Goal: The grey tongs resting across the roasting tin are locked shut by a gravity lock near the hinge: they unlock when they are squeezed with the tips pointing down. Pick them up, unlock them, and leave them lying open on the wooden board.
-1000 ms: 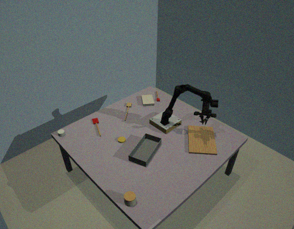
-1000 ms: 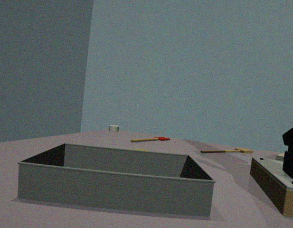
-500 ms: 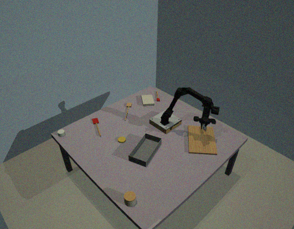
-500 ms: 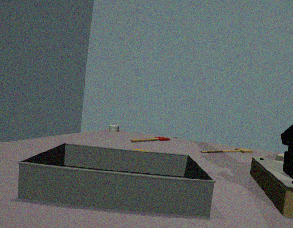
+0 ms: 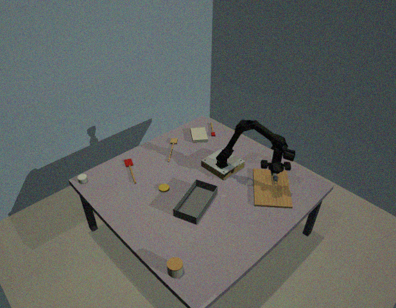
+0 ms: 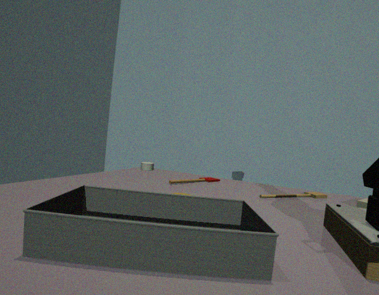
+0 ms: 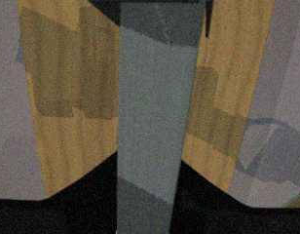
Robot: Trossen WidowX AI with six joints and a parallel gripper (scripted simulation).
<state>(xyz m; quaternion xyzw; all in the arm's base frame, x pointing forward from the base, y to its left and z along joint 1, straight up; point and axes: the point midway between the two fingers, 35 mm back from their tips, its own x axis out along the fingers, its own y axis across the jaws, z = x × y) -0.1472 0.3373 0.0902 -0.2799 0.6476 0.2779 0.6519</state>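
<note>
My gripper tip is now 100 mm above the wooden board. Also, from my gripper tip: white block (790 mm to the right, 100 mm below, 10 mm ahead); yellow disc (570 mm ahead, 420 mm to the right, 100 mm below); grey roasting tin (480 mm ahead, 180 mm to the right, 80 mm below).
</note>
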